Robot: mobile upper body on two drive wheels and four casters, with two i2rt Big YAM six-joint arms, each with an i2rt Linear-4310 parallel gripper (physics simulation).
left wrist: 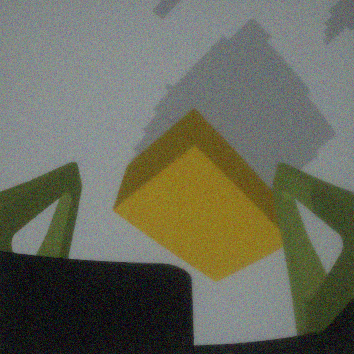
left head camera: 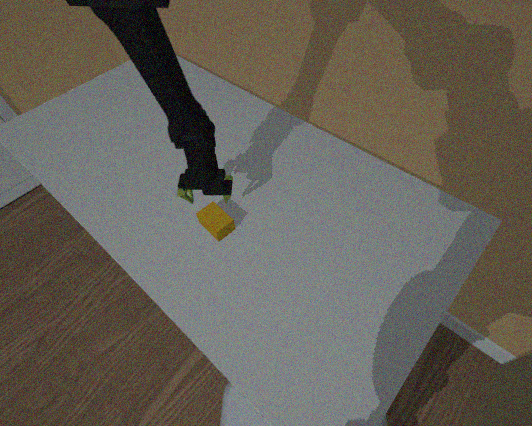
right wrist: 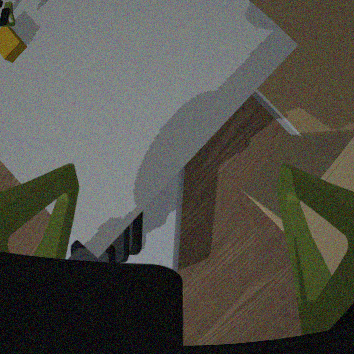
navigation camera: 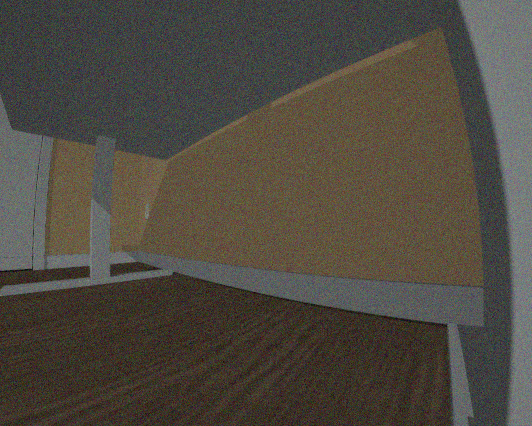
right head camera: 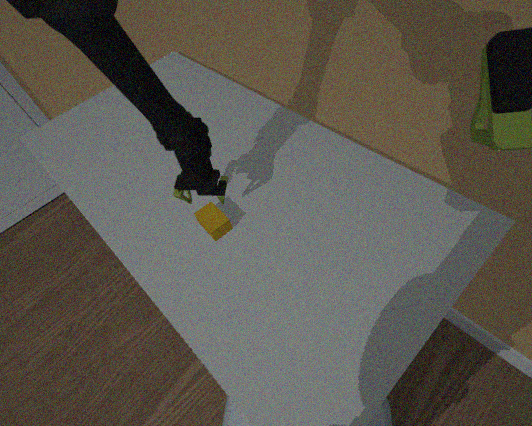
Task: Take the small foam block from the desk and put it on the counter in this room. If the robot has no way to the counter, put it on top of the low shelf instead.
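Frame: origin at the left arm's base, x ahead, y right, z down, level; centimetres.
Seen in the pictures: left gripper, fingertip midpoint: (left wrist: 176, 173) (left head camera: 209, 202) (right head camera: 207, 202); right gripper, fingertip midpoint: (right wrist: 177, 174).
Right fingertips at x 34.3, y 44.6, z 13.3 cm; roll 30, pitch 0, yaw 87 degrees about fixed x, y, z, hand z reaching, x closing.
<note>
Offsets run from my right fingertips to a thing's top centre. "spot": to the spot under its first point. Level surfaces: height alone.
A small yellow foam block {dx +27.2, dy -47.1, dz +51.2 cm} (left head camera: 215, 219) (right head camera: 212, 219) (left wrist: 202, 210) (right wrist: 10, 44) lies on the pale grey desk {dz +55.6 cm} (left head camera: 310, 280) (right head camera: 300, 300) (right wrist: 100, 90). My left gripper (left head camera: 210, 196) (right head camera: 206, 196) (left wrist: 176, 173) is open, above the desk and right beside the block. In the left wrist view the block shows between and beyond the two green fingers, and the finger at the right covers its corner. My right gripper (right wrist: 177, 174) is open and empty, away from the block; part of it also shows at the right edge of the right head view. Neither a counter nor a low shelf can be made out.
A white panelled piece (left head camera: 12, 172) (right head camera: 22, 150) stands beside the desk at the left. A tan wall (left head camera: 380, 115) (navigation camera: 320, 190) runs along the desk's far edge. Under the desk, the navigation view shows a white leg {spot: dx +87.0, dy -99.2, dz +107.9 cm} (navigation camera: 101, 240), a floor bar (navigation camera: 60, 286) and brown wood floor {dz +127.7 cm} (navigation camera: 225, 360).
</note>
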